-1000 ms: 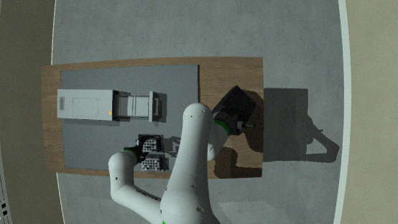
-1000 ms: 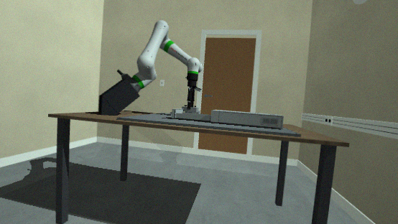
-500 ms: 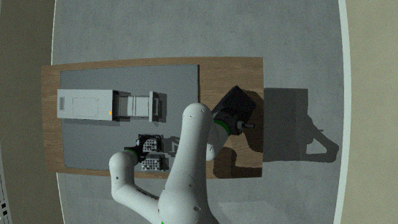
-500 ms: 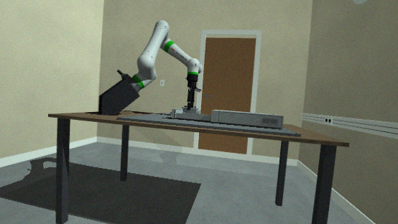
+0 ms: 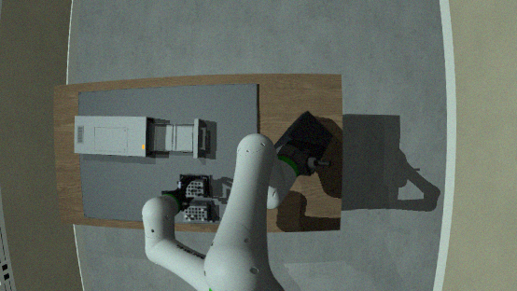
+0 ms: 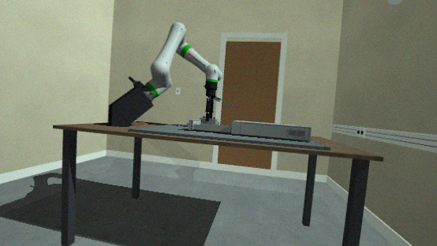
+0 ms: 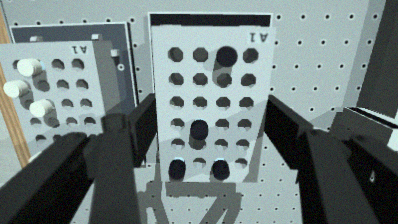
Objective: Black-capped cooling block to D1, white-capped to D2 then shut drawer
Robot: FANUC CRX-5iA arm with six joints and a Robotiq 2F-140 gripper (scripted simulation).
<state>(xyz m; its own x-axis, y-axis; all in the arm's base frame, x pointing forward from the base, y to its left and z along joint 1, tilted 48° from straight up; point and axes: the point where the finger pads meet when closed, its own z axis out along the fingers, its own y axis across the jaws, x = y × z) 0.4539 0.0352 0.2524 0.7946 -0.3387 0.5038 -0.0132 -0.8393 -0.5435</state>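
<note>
The deck slot D1 lies 8 cm below my hand. Also, from my hand: drawer: 26 cm to the right, 8 cm ahead, 5 cm below; then cooler COLD: 27 cm ahead, 26 cm to the right, 5 cm below; then slot D2: 14 cm to the left, 8 cm below, 1 cm behind.
</note>
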